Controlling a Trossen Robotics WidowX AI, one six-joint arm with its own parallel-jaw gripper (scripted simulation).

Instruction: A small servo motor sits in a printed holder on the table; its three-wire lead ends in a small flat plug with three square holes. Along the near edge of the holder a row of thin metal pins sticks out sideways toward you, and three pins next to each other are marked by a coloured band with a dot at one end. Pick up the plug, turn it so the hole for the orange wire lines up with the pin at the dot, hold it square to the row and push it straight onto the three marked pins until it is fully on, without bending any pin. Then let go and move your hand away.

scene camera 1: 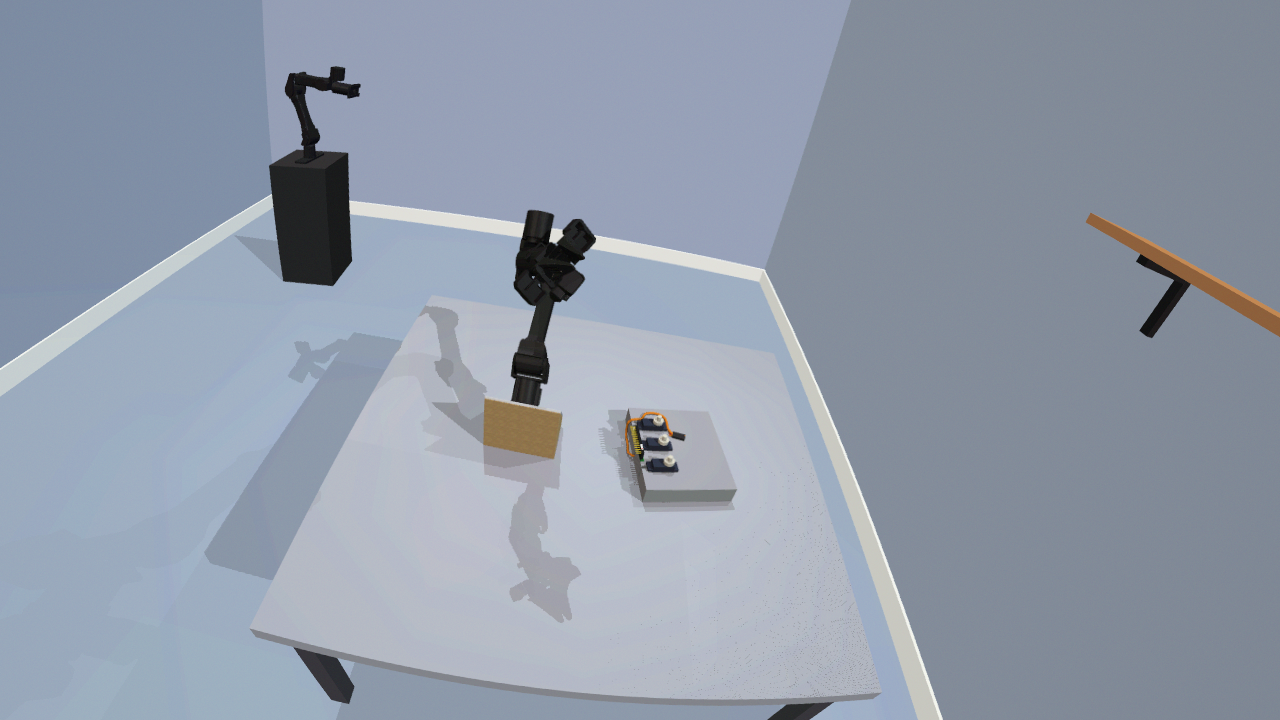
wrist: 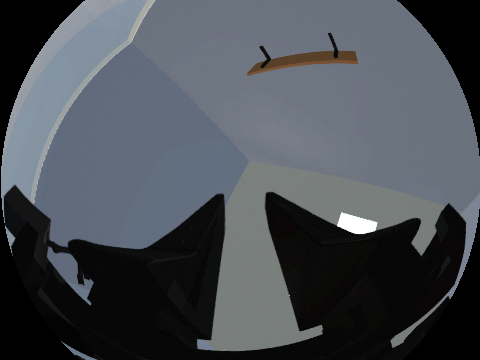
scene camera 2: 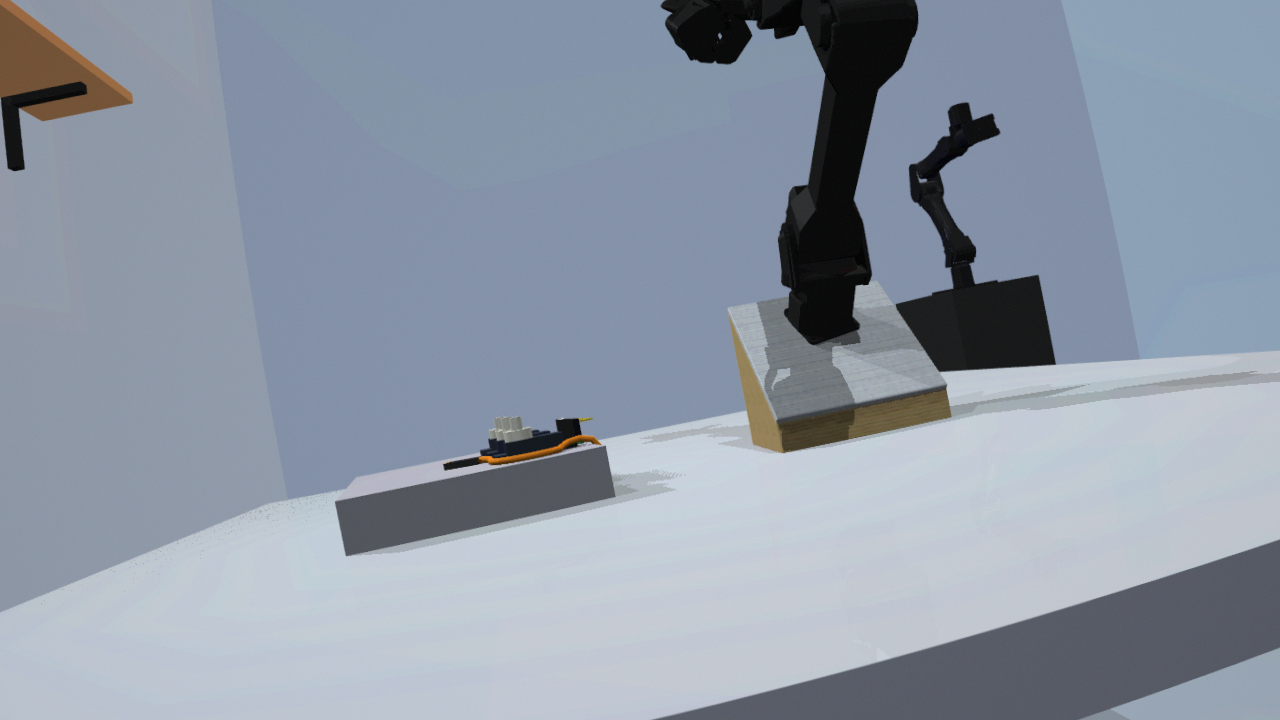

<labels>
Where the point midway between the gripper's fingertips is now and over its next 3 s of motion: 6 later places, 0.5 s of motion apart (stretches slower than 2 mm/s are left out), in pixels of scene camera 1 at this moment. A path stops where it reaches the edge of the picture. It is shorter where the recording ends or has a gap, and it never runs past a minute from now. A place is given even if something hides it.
My gripper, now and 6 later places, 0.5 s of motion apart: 578, 261; 640, 275; 680, 288; 696, 300; 692, 307; 680, 312; 688, 341
</labels>
